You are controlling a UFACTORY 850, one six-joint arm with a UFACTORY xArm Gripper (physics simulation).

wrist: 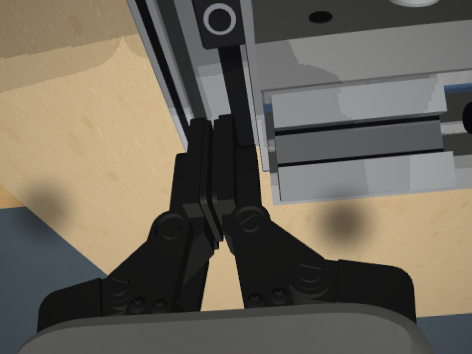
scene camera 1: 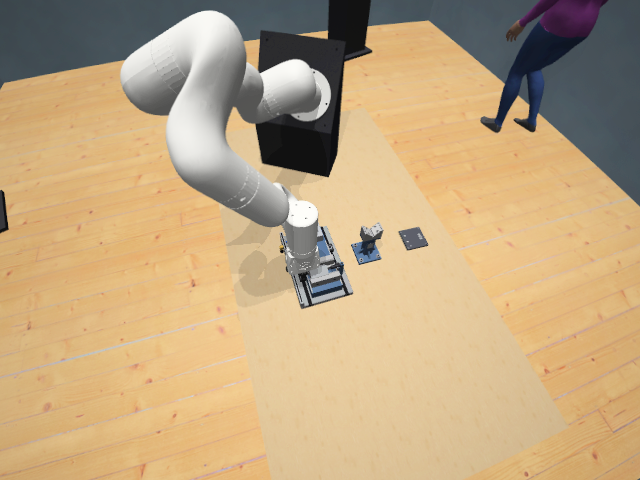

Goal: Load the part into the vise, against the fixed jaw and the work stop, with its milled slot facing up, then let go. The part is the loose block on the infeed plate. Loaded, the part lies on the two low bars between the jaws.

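My gripper is shut with nothing between its fingers. In the wrist view its tips are beside the left side of the vise, near a long black bar. In scene camera 1 the tips are mostly hidden by the arm. A light grey block with a darker slot facing up, which looks like the part, lies in the vise, right of the fingers and apart from them. Its left end is close to a small pale pin, perhaps the work stop. The low bars cannot be made out, and contact with the fixed jaw is unclear. The infeed plate bears no block.
A grey V-shaped holder stands on a blue base between the vise and the infeed plate. A black block with a ring-shaped top stands at the vise's left side. The robot's black pedestal is behind. A person stands at the back right.
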